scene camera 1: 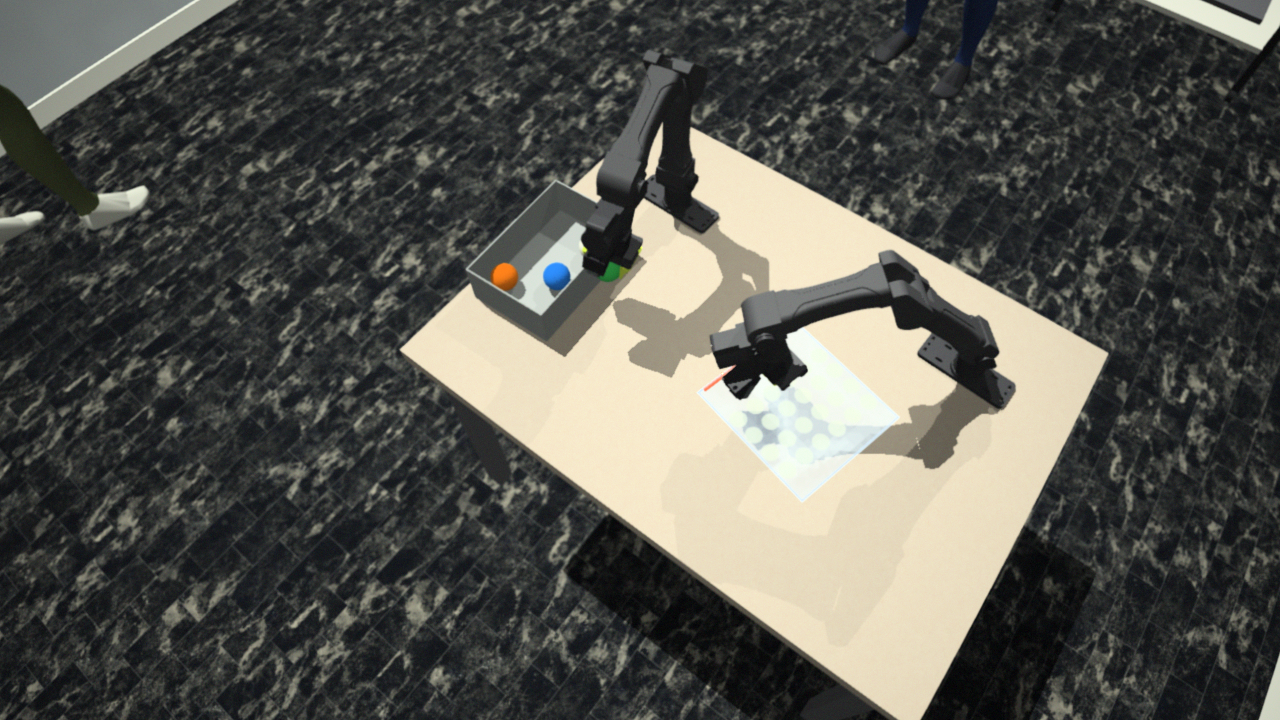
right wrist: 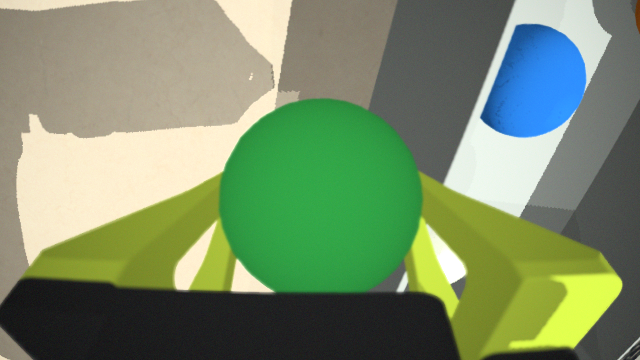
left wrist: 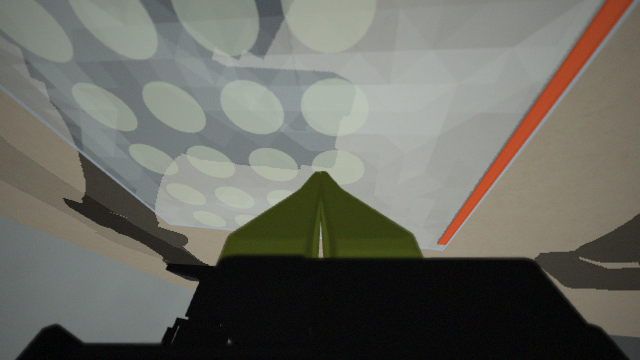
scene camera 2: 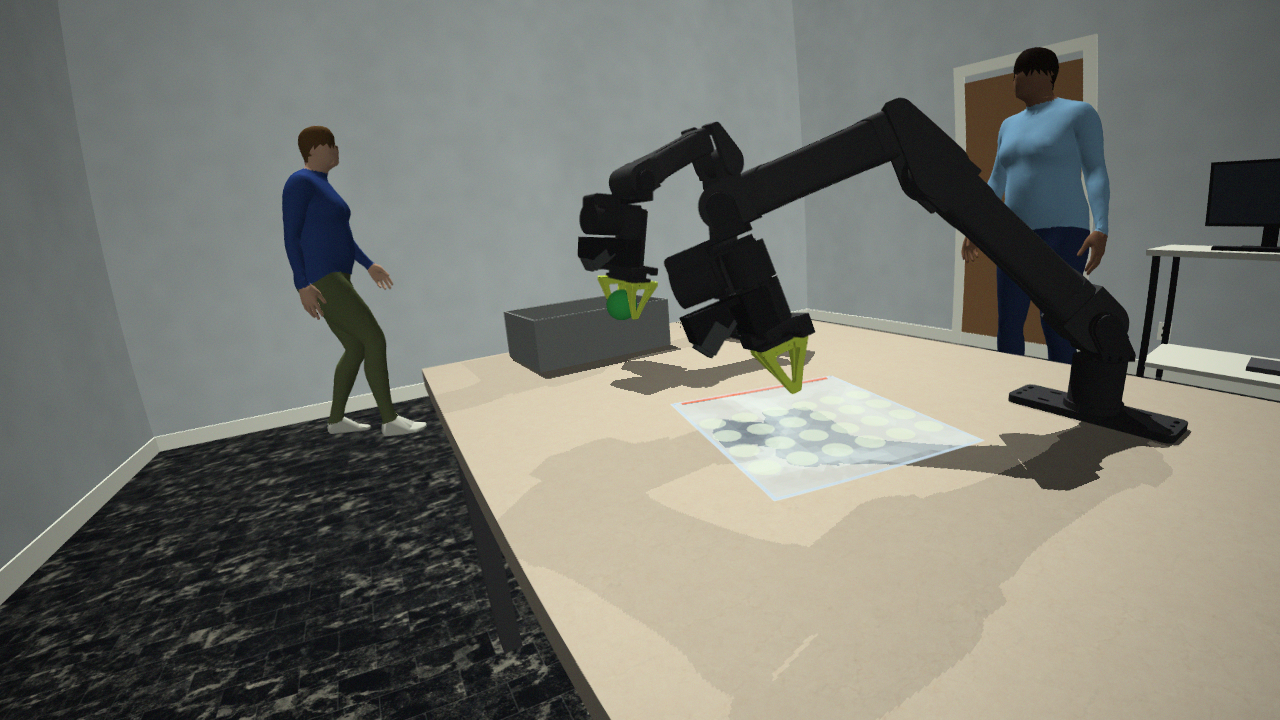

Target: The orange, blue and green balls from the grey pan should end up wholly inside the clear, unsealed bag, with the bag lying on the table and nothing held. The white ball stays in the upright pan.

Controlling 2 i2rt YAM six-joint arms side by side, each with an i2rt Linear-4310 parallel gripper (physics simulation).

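My right gripper [scene camera 1: 612, 265] [scene camera 2: 629, 304] [right wrist: 320, 179] is shut on the green ball [scene camera 1: 608, 272] [scene camera 2: 617, 305] [right wrist: 321, 165] and holds it up beside the pan's near right wall. The blue ball [scene camera 1: 555, 274] [right wrist: 540, 80] and orange ball [scene camera 1: 504, 276] [right wrist: 638, 16] lie in the upright grey pan [scene camera 1: 510, 312] [scene camera 2: 581, 343] [right wrist: 425, 75]. The white ball [right wrist: 449, 265] is mostly hidden by my right gripper. My left gripper [scene camera 2: 794, 390] [left wrist: 320, 181] is shut and empty, above the clear bag [scene camera 1: 801, 483] [scene camera 2: 771, 481] [left wrist: 410, 105], which lies flat near its red-striped edge.
The pan stands near the table's [scene camera 1: 572, 420] [scene camera 2: 680, 626] left corner in scene camera 1. The bag's red strip [scene camera 1: 716, 380] [scene camera 2: 751, 392] [left wrist: 530, 120] faces the pan. The left arm reaches over the bag from the right. Two people stand beyond the table in scene camera 2.
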